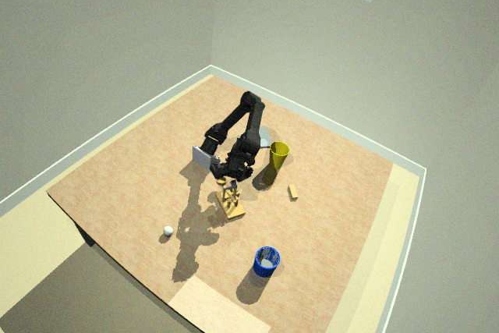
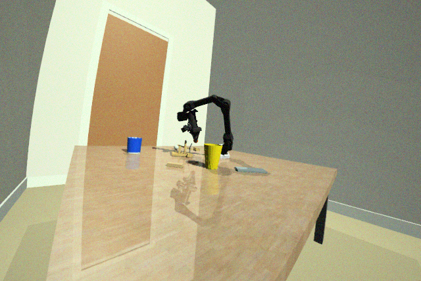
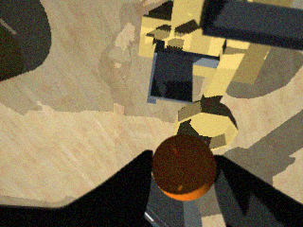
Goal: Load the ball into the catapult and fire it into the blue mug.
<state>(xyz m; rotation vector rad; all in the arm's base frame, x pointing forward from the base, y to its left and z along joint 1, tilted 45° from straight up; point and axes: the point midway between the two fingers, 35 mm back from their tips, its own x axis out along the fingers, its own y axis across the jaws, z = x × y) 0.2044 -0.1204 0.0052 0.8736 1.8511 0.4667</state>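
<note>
My gripper tip is 30 mm short of the wooden catapult, 20 mm to the left of it and 50 mm above it. Also, from my gripper tip: orange ball: 10 mm above; then yellow cup: 90 mm ahead, 280 mm to the left, 80 mm below; then wooden block: 250 mm ahead, 190 mm to the left, 100 mm below.
</note>
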